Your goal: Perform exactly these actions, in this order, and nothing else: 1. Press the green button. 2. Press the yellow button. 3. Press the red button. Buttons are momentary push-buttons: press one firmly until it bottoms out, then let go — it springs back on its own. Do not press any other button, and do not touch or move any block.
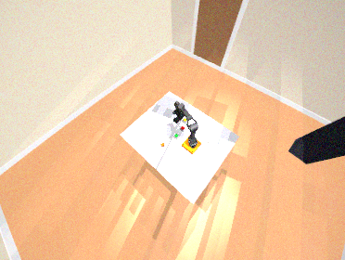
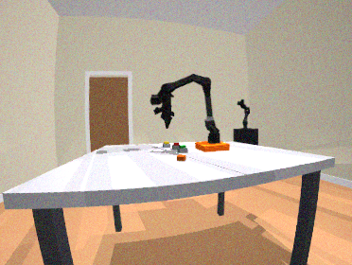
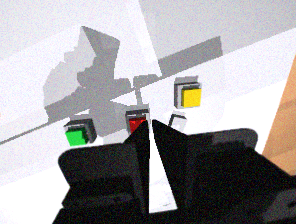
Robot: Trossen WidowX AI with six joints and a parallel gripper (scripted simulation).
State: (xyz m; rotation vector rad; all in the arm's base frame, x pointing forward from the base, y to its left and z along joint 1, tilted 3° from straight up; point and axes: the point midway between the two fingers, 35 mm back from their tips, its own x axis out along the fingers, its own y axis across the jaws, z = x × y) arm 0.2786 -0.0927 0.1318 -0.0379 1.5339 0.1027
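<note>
Now: gripper tip 90 mm to the left of the yellow button and 100 mm above it. The rest, counted from my gripper tip: small grey block (60 mm behind, 80 mm to the right, 120 mm below); then red button (60 mm behind, 10 mm to the left, 100 mm below); then green button (80 mm behind, 130 mm to the left, 100 mm below).
</note>
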